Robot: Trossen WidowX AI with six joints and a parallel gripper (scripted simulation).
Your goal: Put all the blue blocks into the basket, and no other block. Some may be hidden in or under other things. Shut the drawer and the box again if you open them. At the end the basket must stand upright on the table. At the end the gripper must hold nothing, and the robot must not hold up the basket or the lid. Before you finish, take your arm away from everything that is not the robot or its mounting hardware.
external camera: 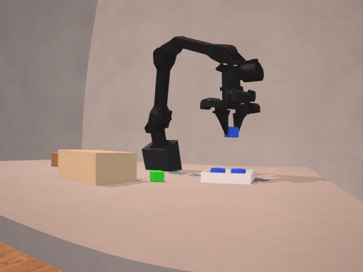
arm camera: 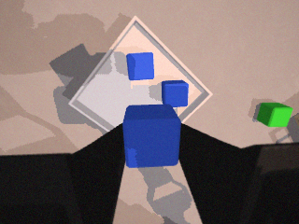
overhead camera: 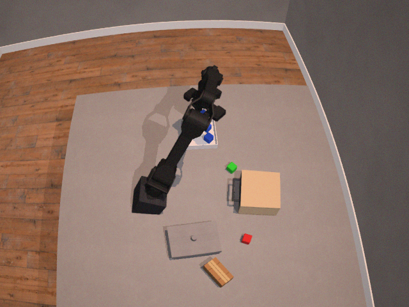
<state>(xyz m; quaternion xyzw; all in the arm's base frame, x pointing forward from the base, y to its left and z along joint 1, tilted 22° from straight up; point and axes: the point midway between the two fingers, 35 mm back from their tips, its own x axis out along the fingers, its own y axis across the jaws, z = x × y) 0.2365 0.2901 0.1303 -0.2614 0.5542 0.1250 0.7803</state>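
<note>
Now: hand 10 mm past the white basket and 160 mm above it. Round my hand: green block (70 mm ahead, 200 mm to the right, 160 mm below); then tan drawer cabinet (140 mm ahead, 370 mm to the right, 130 mm below); then knobbed lid (180 mm behind, 490 mm to the right, 120 mm below).
</note>
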